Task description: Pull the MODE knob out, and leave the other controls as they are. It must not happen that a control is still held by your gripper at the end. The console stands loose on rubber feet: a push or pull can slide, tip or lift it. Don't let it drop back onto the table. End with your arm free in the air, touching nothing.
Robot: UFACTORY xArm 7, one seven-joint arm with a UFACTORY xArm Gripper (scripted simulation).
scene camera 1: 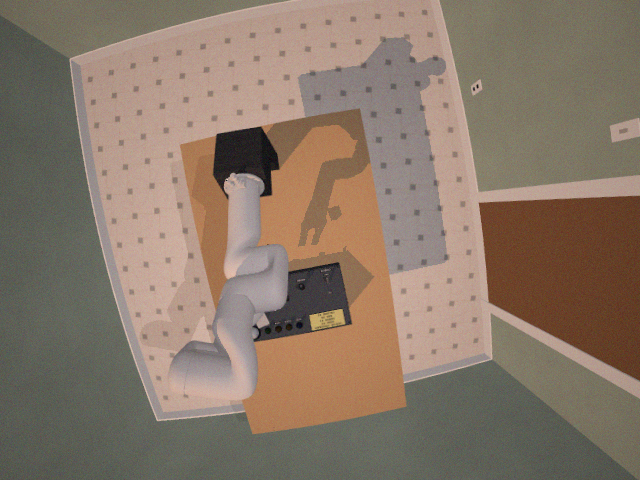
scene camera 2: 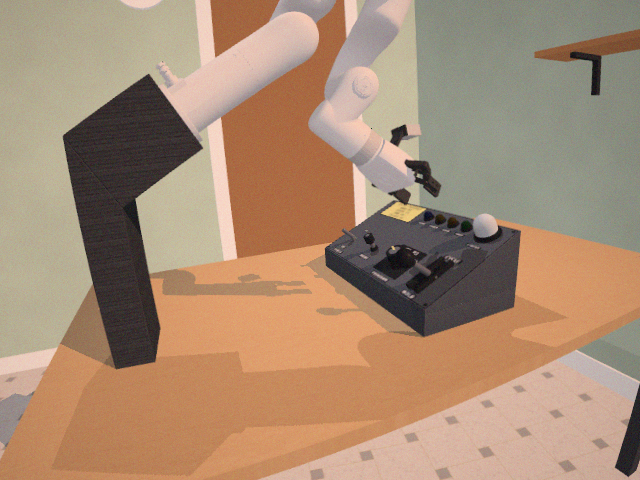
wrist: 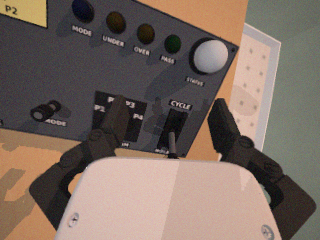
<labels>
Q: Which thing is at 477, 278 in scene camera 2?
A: A dark grey console.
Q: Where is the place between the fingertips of the gripper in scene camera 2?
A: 422, 195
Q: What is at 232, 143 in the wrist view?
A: The gripper.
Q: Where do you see a dark grey console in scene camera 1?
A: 322, 304
</labels>
